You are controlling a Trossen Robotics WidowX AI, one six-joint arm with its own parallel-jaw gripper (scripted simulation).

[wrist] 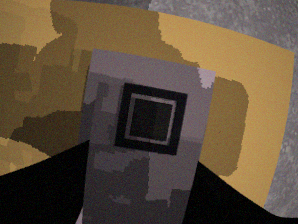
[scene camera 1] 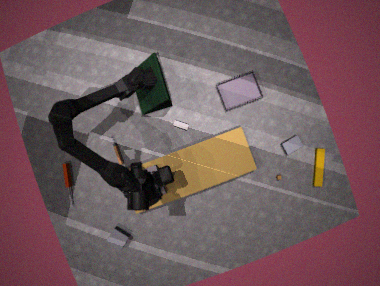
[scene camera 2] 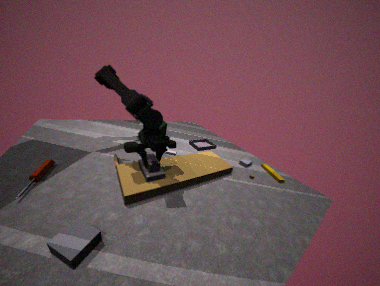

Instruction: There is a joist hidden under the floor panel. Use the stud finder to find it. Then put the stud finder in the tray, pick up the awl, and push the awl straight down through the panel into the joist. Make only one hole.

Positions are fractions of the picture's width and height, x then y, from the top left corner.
Labels:
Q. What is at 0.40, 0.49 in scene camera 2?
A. My gripper.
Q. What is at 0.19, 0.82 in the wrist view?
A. My gripper.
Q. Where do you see a stud finder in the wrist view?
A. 0.49, 0.53

